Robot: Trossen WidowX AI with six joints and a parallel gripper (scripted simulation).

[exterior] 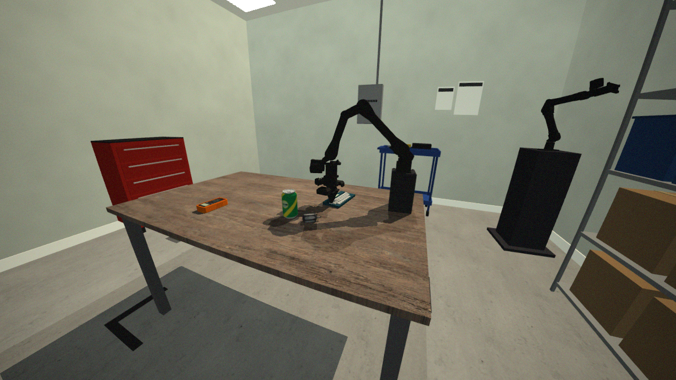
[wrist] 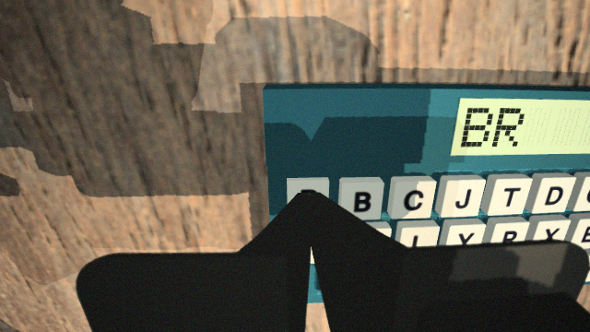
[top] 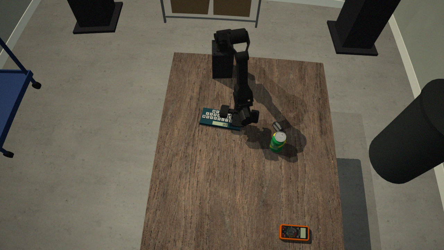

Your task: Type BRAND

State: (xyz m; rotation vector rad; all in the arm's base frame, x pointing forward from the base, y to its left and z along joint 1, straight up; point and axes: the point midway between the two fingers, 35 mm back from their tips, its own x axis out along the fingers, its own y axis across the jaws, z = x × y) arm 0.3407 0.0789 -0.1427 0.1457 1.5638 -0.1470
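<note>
My gripper is now 8 cm to the left of the key, 5 cm past it and 3 cm above it. The rest, counted from my hand: green soda can: 18 cm to the left, 13 cm ahead, 1 cm above; orange multimeter: 55 cm ahead, 23 cm to the left, 3 cm below; grey object: 19 cm to the left, 3 cm below, 2 cm ahead.
</note>
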